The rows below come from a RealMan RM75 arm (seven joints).
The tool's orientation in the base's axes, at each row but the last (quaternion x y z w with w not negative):
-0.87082 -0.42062 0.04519 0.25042
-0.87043 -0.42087 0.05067 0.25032
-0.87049 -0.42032 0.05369 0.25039
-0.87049 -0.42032 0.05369 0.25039
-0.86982 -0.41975 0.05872 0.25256
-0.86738 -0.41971 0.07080 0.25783
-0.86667 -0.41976 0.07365 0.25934
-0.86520 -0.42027 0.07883 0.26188
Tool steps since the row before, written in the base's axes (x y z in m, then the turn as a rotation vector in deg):
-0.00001 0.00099 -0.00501 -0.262 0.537 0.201
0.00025 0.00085 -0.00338 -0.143 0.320 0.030
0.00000 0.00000 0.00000 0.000 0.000 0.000
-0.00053 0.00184 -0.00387 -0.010 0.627 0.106
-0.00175 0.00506 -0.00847 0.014 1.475 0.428
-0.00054 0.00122 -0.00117 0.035 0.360 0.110
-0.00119 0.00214 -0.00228 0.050 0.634 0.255
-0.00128 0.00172 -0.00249 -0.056 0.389 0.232
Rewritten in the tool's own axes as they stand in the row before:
0.00008 0.00185 0.00476 0.264 -0.561 0.115
0.00039 0.00135 0.00320 0.155 -0.282 0.142
0.00000 0.00000 0.00000 0.000 0.000 0.000
0.00060 0.00053 0.00424 0.482 -0.385 0.156
0.00179 0.00028 0.00985 1.177 -0.966 0.200
0.00048 -0.00041 0.00166 0.308 -0.217 0.033
0.00068 -0.00075 0.00319 0.540 -0.421 0.011
0.00030 -0.00046 0.00324 0.283 -0.357 -0.027

